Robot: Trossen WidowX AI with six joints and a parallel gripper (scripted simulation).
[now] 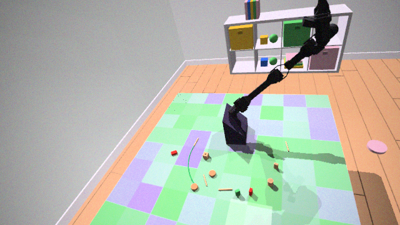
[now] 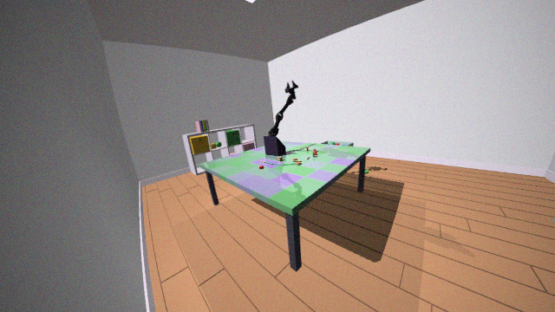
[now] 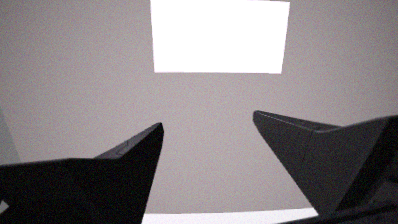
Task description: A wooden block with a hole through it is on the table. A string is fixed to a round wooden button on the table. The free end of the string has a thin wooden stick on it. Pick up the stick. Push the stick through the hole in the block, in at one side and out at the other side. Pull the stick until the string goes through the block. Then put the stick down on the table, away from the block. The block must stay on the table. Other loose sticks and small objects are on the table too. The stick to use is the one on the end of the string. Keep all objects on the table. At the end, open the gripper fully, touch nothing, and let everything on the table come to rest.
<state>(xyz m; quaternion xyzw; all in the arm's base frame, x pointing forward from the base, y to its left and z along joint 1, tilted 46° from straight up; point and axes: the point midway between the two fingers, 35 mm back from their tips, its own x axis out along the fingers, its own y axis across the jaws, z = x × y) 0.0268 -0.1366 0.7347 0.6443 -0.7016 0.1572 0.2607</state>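
The wooden block is 790 mm below my gripper tip, 580 mm to the right of it and 250 mm ahead of it. From my gripper tip the other things lie so: wooden cylinder 790 mm below, 390 mm ahead, 190 mm to the right; green block 780 mm below, 470 mm ahead, 350 mm to the right.
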